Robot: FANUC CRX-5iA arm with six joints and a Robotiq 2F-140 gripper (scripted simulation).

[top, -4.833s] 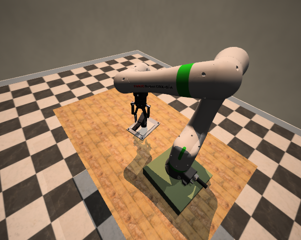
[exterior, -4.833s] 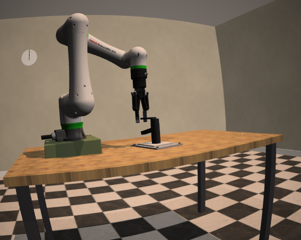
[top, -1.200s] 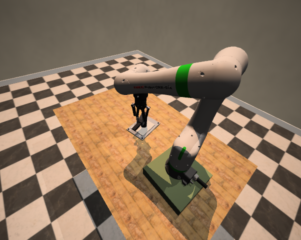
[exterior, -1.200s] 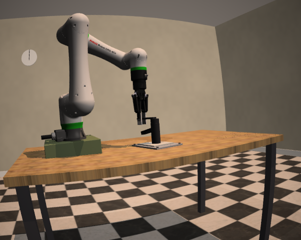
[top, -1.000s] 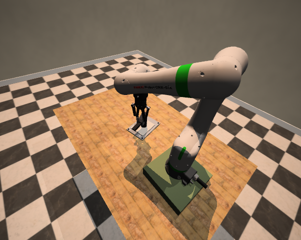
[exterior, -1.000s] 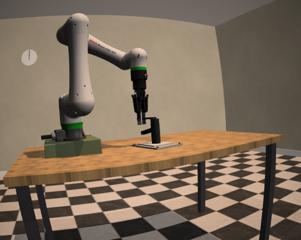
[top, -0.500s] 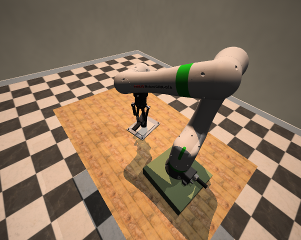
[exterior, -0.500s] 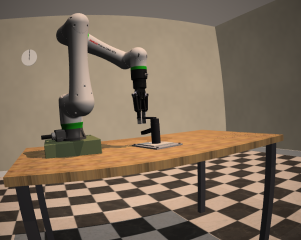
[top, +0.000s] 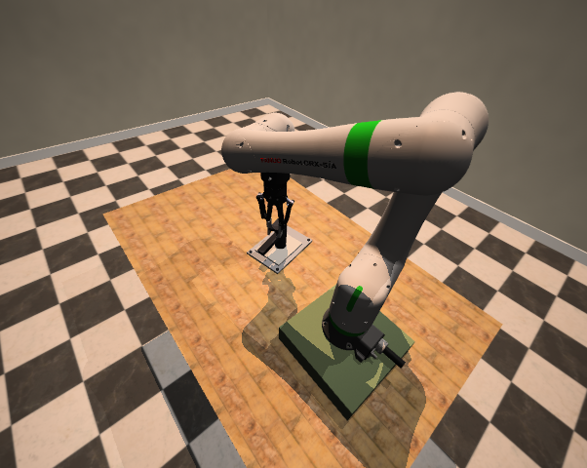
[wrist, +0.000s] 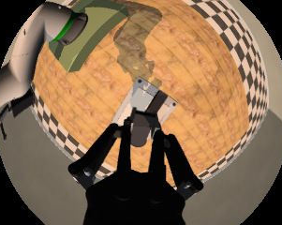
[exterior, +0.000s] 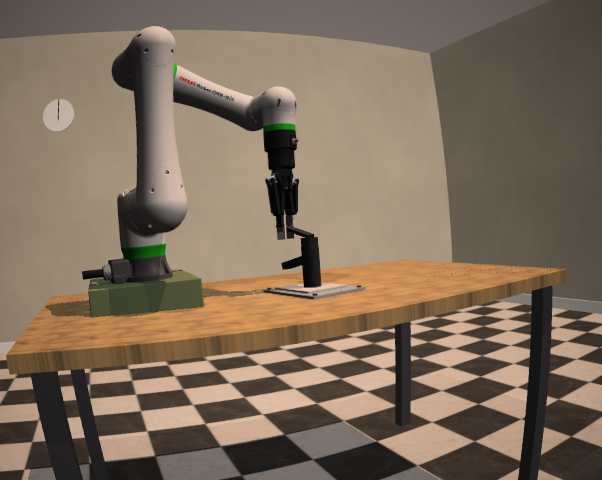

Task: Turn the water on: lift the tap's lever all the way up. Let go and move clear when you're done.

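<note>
The lever lies 30 mm to the right of my hand, 10 mm below it and 10 mm ahead of it.
</note>
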